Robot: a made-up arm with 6 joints. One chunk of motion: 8 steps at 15 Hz.
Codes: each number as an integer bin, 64 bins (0 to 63) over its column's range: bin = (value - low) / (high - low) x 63, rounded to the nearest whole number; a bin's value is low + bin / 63 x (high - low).
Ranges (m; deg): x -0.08..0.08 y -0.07..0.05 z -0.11..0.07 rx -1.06..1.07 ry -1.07..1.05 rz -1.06..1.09
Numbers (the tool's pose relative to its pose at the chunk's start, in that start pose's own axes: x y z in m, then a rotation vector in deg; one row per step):
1: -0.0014 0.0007 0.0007 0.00 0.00 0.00
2: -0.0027 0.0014 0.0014 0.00 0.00 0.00
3: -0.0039 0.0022 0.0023 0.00 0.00 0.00
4: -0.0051 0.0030 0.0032 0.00 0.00 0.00
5: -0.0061 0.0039 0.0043 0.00 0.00 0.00
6: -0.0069 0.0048 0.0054 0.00 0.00 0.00
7: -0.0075 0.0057 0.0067 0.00 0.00 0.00
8: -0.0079 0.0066 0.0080 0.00 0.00 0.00
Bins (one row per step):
1: 31 37 39 31 32 31
2: 30 37 39 31 32 31
3: 30 38 39 31 32 31
4: 29 38 40 31 32 31
5: 29 39 40 31 32 31
6: 29 39 40 31 32 31
7: 29 40 41 31 32 31
8: 28 40 41 31 32 31

